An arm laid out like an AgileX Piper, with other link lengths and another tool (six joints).
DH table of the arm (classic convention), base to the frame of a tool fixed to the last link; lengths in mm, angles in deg. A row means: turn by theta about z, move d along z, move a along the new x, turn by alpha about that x. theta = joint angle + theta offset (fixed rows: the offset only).
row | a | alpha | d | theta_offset
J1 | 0 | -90 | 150.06 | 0
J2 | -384.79 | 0 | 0 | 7.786
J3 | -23.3 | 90 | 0 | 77.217
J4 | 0 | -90 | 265.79 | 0
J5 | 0 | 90 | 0 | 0
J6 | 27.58 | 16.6 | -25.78 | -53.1
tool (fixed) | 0 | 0 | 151.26 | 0
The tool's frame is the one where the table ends.
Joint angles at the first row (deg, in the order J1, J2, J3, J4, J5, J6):
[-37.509, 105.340, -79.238, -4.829, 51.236, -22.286]
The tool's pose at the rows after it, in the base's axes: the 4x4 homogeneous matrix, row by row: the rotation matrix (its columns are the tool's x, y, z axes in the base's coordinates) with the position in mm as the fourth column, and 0 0 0 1 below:
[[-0.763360 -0.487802 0.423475 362.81], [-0.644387 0.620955 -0.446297 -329.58], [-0.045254 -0.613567 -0.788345 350.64], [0 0 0 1]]
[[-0.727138 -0.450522 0.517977 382.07], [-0.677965 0.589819 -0.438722 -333.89], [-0.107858 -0.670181 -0.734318 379.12], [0 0 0 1]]
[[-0.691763 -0.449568 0.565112 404.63], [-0.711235 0.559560 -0.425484 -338.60], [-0.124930 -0.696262 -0.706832 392.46], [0 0 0 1]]
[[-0.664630 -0.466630 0.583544 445.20], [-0.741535 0.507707 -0.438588 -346.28], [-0.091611 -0.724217 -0.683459 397.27], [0 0 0 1]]
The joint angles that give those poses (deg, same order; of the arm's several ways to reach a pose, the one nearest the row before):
[-37.509, 105.340, -83.043, -2.663, 51.383, -22.820]
[-37.458, 105.962, -89.028, 1.727, 51.639, -26.689]
[-36.802, 108.324, -95.019, 3.514, 53.067, -29.103]
[-34.613, 113.972, -104.763, 1.072, 55.332, -28.601]

